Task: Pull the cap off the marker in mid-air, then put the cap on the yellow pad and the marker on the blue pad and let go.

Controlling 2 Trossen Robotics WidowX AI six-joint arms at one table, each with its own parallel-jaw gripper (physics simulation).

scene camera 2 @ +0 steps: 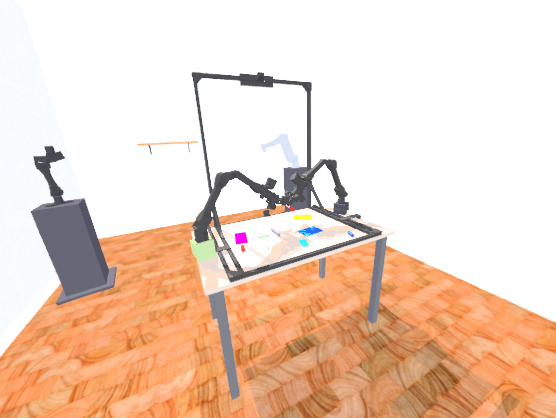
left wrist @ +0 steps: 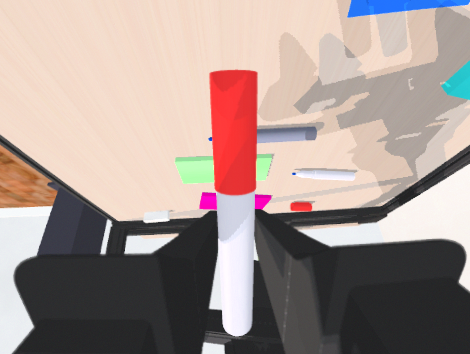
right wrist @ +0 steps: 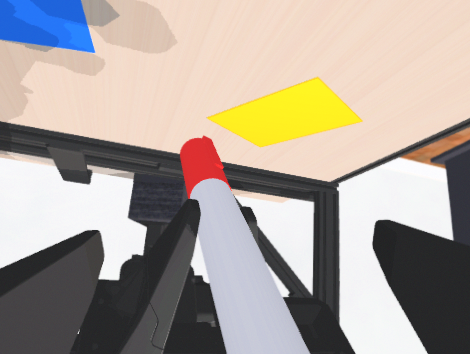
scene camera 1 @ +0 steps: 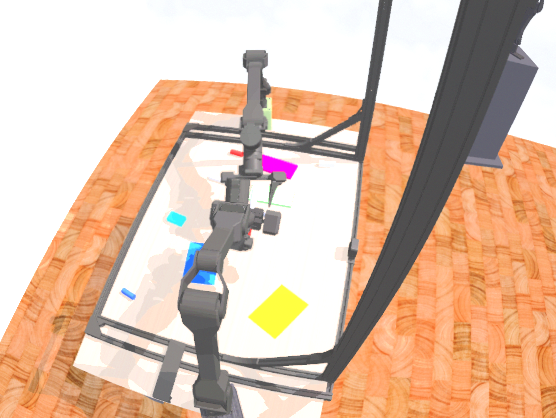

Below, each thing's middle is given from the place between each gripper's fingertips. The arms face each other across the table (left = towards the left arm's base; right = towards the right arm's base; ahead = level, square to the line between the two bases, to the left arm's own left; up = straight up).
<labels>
My right gripper is now 30 mm short of the grey marker (left wrist: 272,135), 110 mm to the left of it and 170 mm above it. Round my right hand: green pad (left wrist: 191,169) (40 mm behind, 190 mm to the right, 170 mm below).
My left hand is 3 cm short of the grey marker, 13 cm to the left of it and 15 cm above it. Also, from my left hand: green pad 4 cm behind, 21 cm to the right, 16 cm below.
</labels>
